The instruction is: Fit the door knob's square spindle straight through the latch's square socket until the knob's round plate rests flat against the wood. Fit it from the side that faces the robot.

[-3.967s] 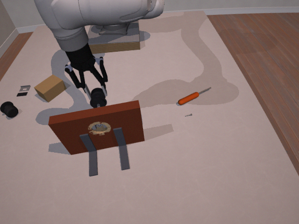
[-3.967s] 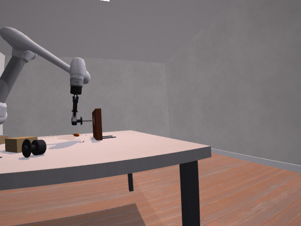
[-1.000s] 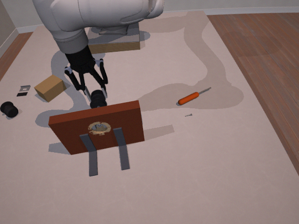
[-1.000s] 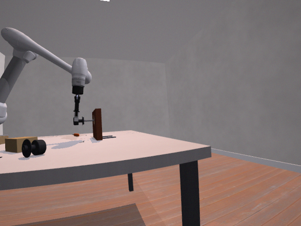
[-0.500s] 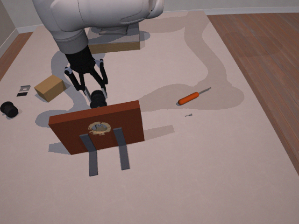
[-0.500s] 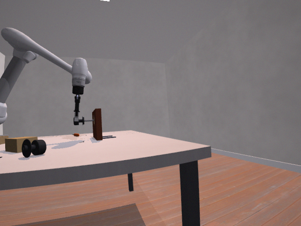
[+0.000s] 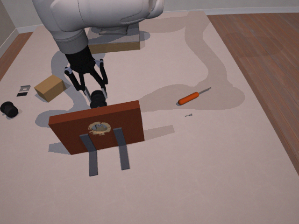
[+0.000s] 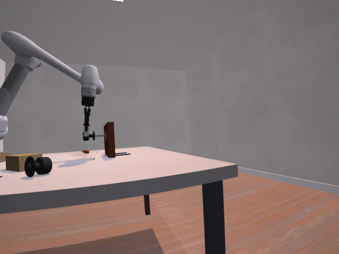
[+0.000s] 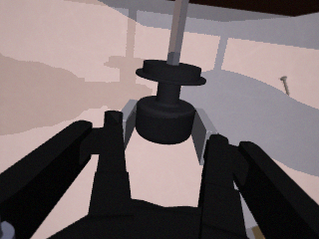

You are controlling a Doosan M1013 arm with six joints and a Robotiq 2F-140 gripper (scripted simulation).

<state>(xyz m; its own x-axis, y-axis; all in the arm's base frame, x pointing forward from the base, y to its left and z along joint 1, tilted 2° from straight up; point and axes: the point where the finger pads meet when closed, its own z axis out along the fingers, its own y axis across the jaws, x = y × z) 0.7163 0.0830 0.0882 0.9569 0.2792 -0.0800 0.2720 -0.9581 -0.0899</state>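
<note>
The latch socket lies 130 mm ahead of my hand, 40 mm to the left of it and 30 mm below it. From my hand the other things lie so: tan box 330 mm to the right, 170 mm behind, 130 mm below; brown wood panel 130 mm ahead, 50 mm below, 40 mm to the left; screw 370 mm to the left, 160 mm below, 30 mm behind.
</note>
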